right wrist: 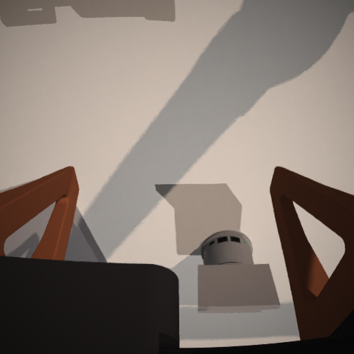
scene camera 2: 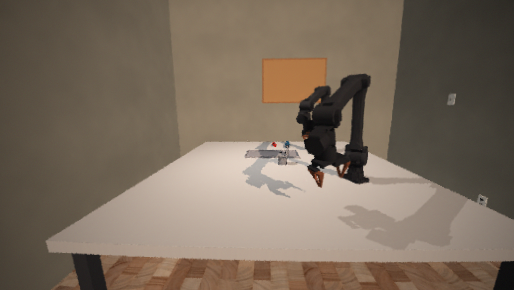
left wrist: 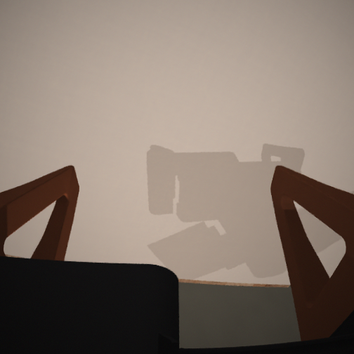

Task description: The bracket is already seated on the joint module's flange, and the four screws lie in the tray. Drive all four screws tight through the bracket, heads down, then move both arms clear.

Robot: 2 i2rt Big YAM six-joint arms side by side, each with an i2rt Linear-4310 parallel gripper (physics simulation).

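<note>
The grey joint module stands on the table. The pale bracket is on it, seen from above in the right wrist view; screw holes do not show. The tray lies behind the module in scene camera 2 and is partly hidden by a finger in the right wrist view. I cannot make out the screws. My left gripper is open and empty above the table, away from the module. My right gripper is open and empty, above the module; in scene camera 2 the left arm mostly hides it.
A small red object and a blue object are at the back, beyond the tray. The left arm stands in front of the right arm in scene camera 2. Arm shadows fall across the table. Its edge shows in the left wrist view.
</note>
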